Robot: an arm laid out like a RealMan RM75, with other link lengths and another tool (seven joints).
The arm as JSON. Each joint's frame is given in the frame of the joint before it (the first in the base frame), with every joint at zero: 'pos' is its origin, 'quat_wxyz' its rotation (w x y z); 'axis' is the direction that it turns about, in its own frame. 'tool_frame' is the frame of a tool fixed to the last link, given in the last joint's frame.
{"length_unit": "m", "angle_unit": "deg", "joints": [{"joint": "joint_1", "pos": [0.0, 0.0, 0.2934], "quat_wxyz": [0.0, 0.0, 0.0, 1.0], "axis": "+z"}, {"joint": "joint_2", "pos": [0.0, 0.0, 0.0], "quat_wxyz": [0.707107, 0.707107, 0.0, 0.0], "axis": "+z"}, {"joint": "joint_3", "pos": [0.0, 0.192, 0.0], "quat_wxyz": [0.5, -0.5, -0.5, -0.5], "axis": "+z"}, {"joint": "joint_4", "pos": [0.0, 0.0, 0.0], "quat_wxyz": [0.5, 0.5, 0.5, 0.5], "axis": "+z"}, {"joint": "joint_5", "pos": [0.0, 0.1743, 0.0], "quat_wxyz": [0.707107, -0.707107, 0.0, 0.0], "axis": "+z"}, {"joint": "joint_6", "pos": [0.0, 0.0, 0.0], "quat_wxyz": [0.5, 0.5, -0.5, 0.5], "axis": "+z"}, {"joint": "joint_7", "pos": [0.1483, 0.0, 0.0], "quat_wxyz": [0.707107, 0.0, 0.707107, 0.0], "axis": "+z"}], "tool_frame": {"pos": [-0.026, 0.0, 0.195], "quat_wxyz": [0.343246, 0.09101, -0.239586, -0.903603]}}
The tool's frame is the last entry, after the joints.
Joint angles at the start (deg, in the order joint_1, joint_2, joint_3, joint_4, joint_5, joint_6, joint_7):
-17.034 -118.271 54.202 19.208 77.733 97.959 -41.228
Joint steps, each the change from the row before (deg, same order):
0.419 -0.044 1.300 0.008 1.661 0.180 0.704
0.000 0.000 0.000 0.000 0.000 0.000 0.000
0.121 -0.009 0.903 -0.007 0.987 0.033 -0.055
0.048 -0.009 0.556 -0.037 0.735 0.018 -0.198
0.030 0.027 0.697 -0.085 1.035 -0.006 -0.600
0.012 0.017 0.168 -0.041 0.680 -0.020 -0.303
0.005 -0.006 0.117 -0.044 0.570 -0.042 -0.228
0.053 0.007 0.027 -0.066 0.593 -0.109 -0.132
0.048 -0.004 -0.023 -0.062 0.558 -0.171 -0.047
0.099 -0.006 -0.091 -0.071 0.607 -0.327 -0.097
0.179 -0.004 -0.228 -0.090 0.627 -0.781 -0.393
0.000 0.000 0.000 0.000 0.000 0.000 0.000
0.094 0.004 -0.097 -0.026 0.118 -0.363 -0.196
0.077 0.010 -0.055 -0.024 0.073 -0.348 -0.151
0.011 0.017 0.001 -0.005 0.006 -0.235 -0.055
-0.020 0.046 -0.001 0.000 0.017 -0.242 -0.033
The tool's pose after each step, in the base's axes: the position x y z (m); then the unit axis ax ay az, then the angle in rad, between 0 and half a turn. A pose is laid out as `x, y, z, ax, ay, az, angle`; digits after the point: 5 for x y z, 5 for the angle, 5 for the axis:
-0.05867, 0.28121, -0.04512, -0.37047, 0.90953, -0.18844, 1.93161
-0.05867, 0.28121, -0.04512, -0.37047, 0.90953, -0.18844, 1.93161
-0.05948, 0.27285, -0.05260, -0.37366, 0.90556, -0.20082, 1.95482
-0.06007, 0.26707, -0.05760, -0.37720, 0.90205, -0.20982, 1.97017
-0.06119, 0.25938, -0.06405, -0.38479, 0.89578, -0.22250, 1.99031
-0.06221, 0.25573, -0.06722, -0.38880, 0.89266, -0.22802, 2.00103
-0.06307, 0.25280, -0.06988, -0.39211, 0.89011, -0.23228, 2.00978
-0.06464, 0.25037, -0.07249, -0.39550, 0.88796, -0.23475, 2.01857
-0.06638, 0.24853, -0.07498, -0.39833, 0.88637, -0.23596, 2.02696
-0.06908, 0.24725, -0.07778, -0.40281, 0.88446, -0.23555, 2.03587
-0.07406, 0.24800, -0.08123, -0.41253, 0.88116, -0.23102, 2.04504
-0.07406, 0.24800, -0.08123, -0.41253, 0.88116, -0.23102, 2.04504
-0.07620, 0.24907, -0.08218, -0.41687, 0.87990, -0.22804, 2.04690
-0.07818, 0.25010, -0.08306, -0.42054, 0.87889, -0.22517, 2.04884
-0.07933, 0.25089, -0.08360, -0.42213, 0.87861, -0.22328, 2.05050
-0.08059, 0.25176, -0.08411, -0.42325, 0.87858, -0.22125, 2.05296

